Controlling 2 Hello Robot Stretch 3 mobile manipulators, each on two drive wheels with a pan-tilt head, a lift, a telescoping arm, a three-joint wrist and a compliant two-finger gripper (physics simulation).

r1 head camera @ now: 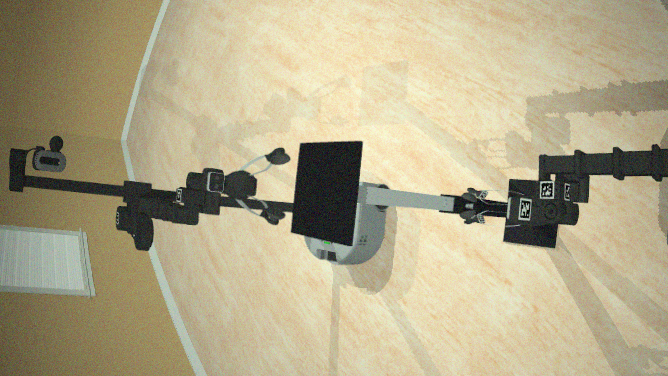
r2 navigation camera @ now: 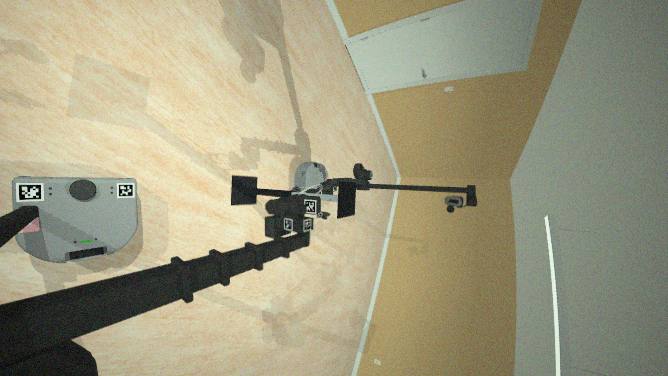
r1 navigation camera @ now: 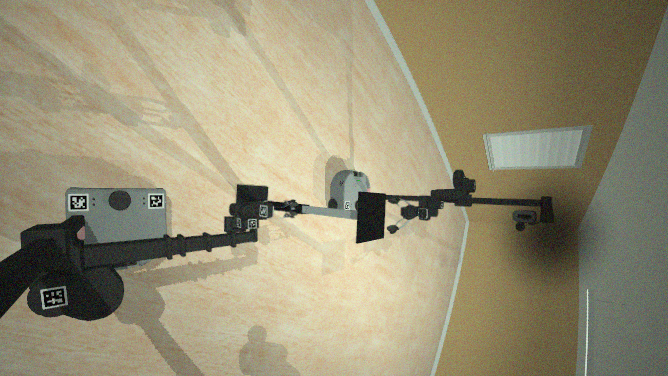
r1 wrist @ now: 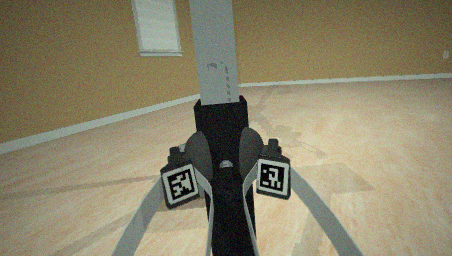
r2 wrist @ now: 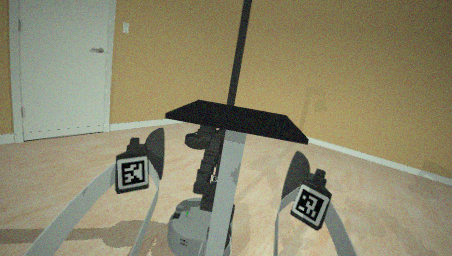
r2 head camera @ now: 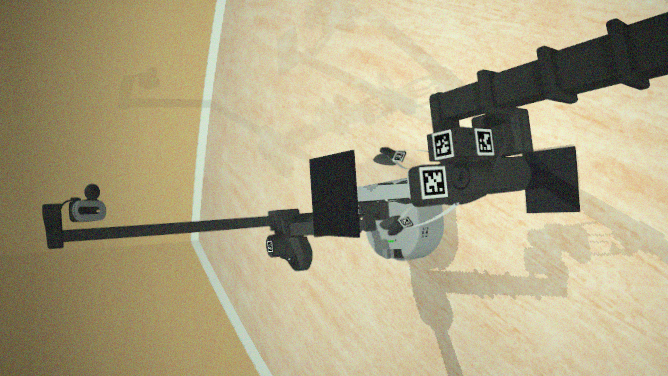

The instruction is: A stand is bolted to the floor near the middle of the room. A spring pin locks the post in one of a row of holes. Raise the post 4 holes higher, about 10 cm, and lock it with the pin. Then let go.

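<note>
The stand has a black top plate [r1 head camera: 327, 192] [r1 navigation camera: 371, 217] [r2 head camera: 334, 195] [r2 wrist: 235, 120], an upright light grey post [r1 head camera: 405, 196] [r1 wrist: 215, 45] [r2 wrist: 225, 190] and a black sleeve [r1 wrist: 221, 120]. Several holes show in the post above the sleeve in the r1 wrist view. The spring pin's silvery end [r1 wrist: 226, 164] shows between r1's fingertips. The r1 gripper [r1 head camera: 469, 205] [r1 wrist: 226, 155] is shut on the pin at the sleeve; most of the pin is hidden. The r2 gripper [r1 head camera: 275, 185] [r2 head camera: 391, 191] [r2 wrist: 223, 167] is open below the plate, its fingers wide apart on either side of the post in its wrist view.
The stand's black base plate [r1 head camera: 530, 237] [r2 navigation camera: 244, 190] is at floor level. The r2 base [r1 head camera: 372, 225] stands beyond the post from r1; the r1 base [r2 wrist: 190, 227] shows behind the post. A window [r1 head camera: 45, 260] and a white door [r2 navigation camera: 450, 50] are in the walls.
</note>
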